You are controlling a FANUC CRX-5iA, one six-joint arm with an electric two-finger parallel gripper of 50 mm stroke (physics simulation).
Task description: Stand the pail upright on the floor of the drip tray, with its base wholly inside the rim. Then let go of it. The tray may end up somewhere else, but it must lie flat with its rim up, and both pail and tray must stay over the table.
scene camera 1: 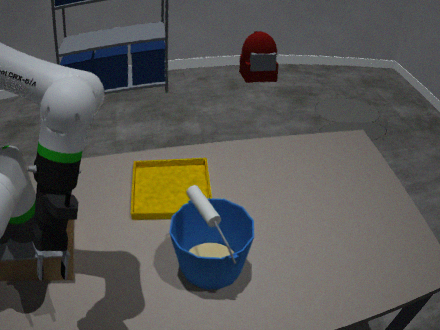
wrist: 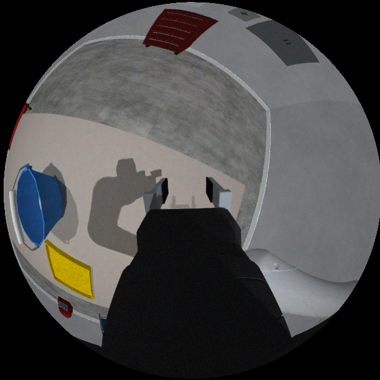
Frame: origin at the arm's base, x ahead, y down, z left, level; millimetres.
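Seen in the pictures: gripper, fingertip midpoint: (scene camera 1: 52,277); arm's base, link origin: (scene camera 1: 27,224).
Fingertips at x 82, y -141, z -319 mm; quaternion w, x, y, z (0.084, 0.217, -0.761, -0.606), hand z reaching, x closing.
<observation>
Offsets run from my fingertips to a thing's top centre. "pt": to the spot under its first point. Level surfaces: height alone.
A blue pail {pt dz +10, dx +369, dy +145 mm} (scene camera 1: 212,272) (wrist: 50,200) stands upright on the table in front of the tray, outside it. Its white handle grip {dz +91, dx +380, dy -17 mm} (scene camera 1: 203,205) (wrist: 16,217) is raised over the rim on the tray side. Something pale covers the pail's inside bottom. The yellow drip tray {dz +414, dx +406, dy +216 mm} (scene camera 1: 167,187) (wrist: 71,272) lies flat with its rim up behind the pail; the pail hides its near right corner in the scene view. My gripper (scene camera 1: 52,272) (wrist: 186,185) is open and empty, pointing down above the table, well to the left of the pail in the scene view.
A brown board or box edge (scene camera 1: 71,265) shows behind the gripper at the left of the table {dy +242 mm} (scene camera 1: 320,215). Beyond the table are a shelf unit (scene camera 1: 166,60) with blue bins and a red welding helmet (scene camera 1: 259,57). The arm's shadow falls between gripper and pail.
</observation>
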